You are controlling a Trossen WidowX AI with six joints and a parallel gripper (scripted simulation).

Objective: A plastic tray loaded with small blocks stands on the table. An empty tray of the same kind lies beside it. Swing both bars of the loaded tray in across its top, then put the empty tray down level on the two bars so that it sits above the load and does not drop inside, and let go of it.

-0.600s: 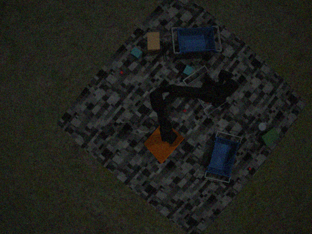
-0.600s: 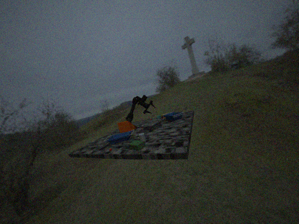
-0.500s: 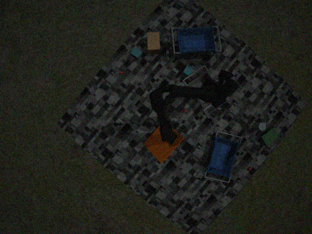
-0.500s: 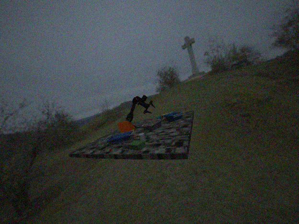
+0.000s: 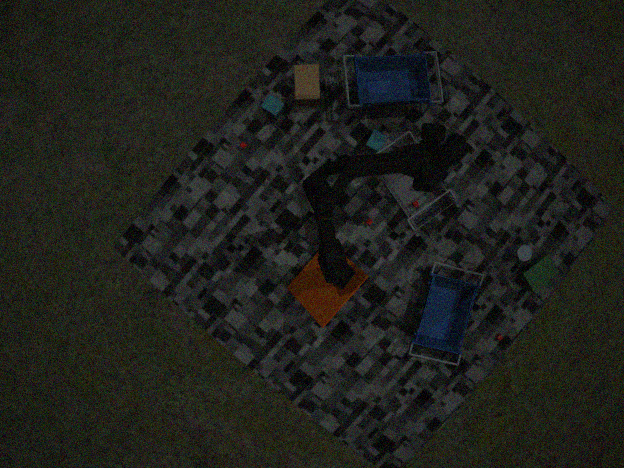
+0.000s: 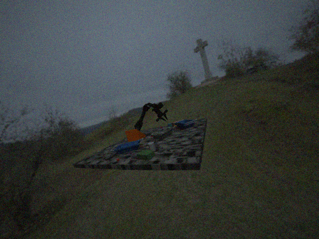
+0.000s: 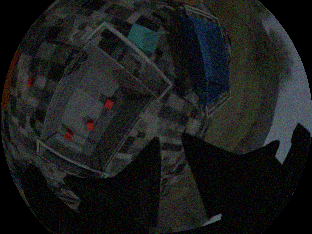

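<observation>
My gripper tip is now 390 mm to the left of the blue tray, 350 mm past it and 120 mm above it. Also, from my gripper tip: tan block 430 mm to the left, 140 mm below; then white disc 490 mm to the right, 130 mm below, 30 mm behind; then green block 600 mm to the right, 150 mm below, 40 mm behind.
</observation>
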